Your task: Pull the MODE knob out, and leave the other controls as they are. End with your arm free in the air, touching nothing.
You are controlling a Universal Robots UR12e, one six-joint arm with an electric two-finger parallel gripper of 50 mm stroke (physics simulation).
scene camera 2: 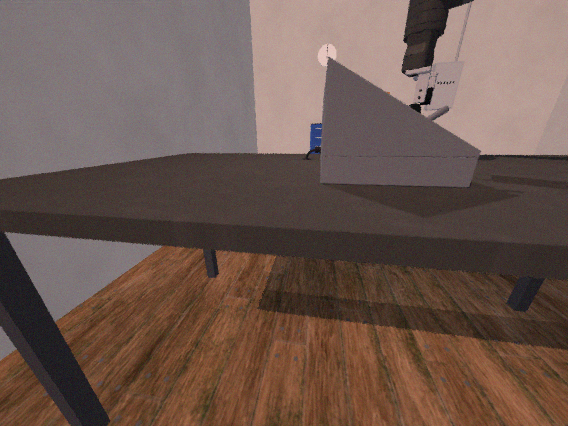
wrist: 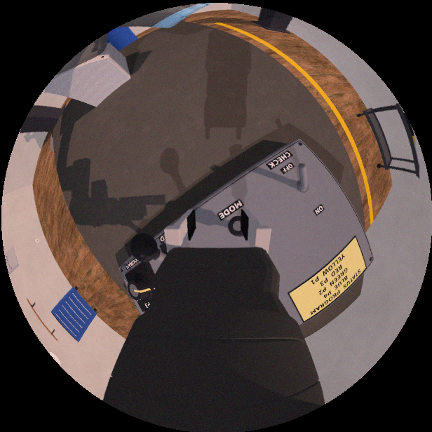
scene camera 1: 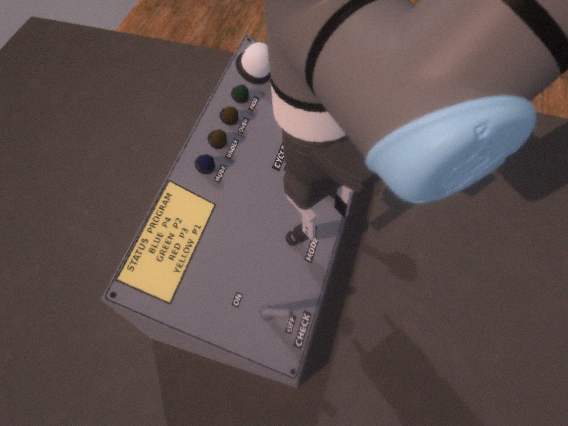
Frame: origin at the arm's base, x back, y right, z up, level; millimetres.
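Seen in the pictures: gripper, fingertip midpoint: (scene camera 2: 421,103) (scene camera 1: 325,222).
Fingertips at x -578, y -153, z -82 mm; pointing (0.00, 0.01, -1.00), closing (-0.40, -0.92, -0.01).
A point is followed by its place in that frame.
The black MODE knob (scene camera 1: 295,237) {y -183, x -610, z -107 mm} (scene camera 2: 414,107) {y -61, x -576, z -80 mm} (wrist: 235,226) stands on the sloping face of the grey control box (scene camera 1: 250,260) {y -242, x -650, z -112 mm} (scene camera 2: 380,125) {y -378, x -670, z -134 mm} (wrist: 280,220). My gripper (scene camera 1: 325,212) {y -153, x -578, z -82 mm} (wrist: 217,218) is open with nothing gripped. In the wrist view its right fingertip overlaps the right part of the knob, and the knob's visible part lies between the fingers, nearer the right one. In scene camera 1 one finger covers part of the knob. I cannot tell whether they touch. In scene camera 2 the gripper (scene camera 2: 428,94) is just above the slope.
The CHECK toggle (scene camera 1: 276,313) {y -291, x -579, z -112 mm} (scene camera 2: 438,114) {y -293, x -574, z -115 mm} (wrist: 302,177) leans toward OFF. A black ball (wrist: 144,246) and the program dial (wrist: 133,290) are left of the gripper in the wrist view. A white dome (scene camera 1: 256,60) {y 25, x -792, z -19 mm} and several lamps line the box's far side. Another grey box (wrist: 97,77) stands farther off.
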